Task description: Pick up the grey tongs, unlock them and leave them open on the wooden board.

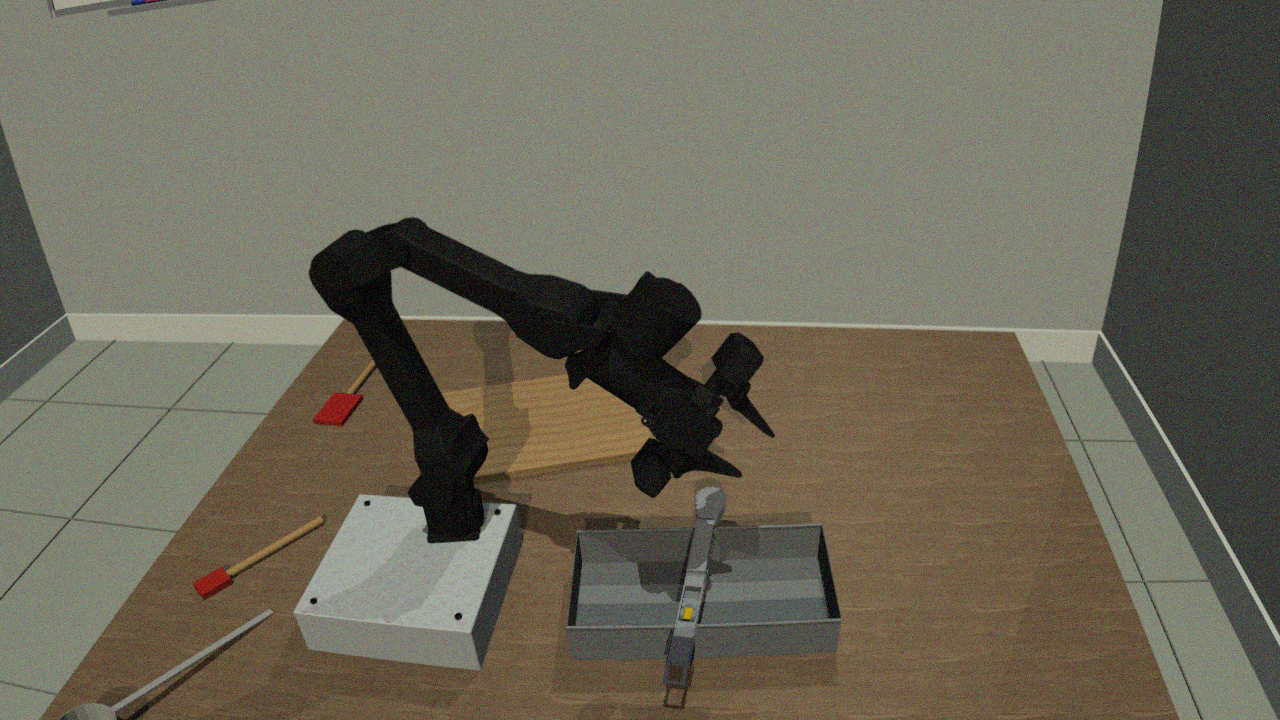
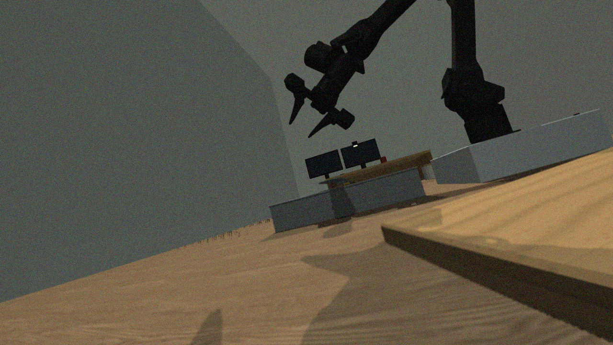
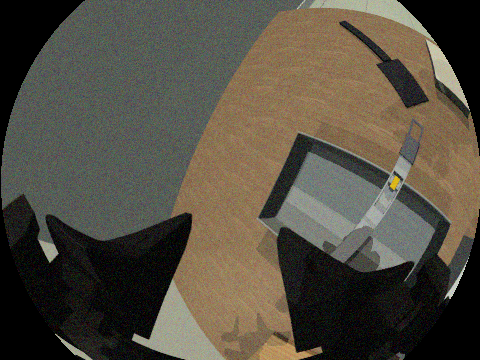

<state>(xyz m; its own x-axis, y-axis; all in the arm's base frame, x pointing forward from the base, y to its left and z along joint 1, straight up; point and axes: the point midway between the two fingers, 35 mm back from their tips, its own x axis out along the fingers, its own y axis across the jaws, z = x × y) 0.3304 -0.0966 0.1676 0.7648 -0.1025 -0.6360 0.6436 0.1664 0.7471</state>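
My gripper tip is now 150 mm above the yellow lock piece, 90 mm past it and 80 mm to the left of it. The rest, counted from my gripper tip: roasting tin 190 mm below, 60 mm behind, 10 mm to the right; then wooden board 400 mm to the left, 250 mm behind, 210 mm below.
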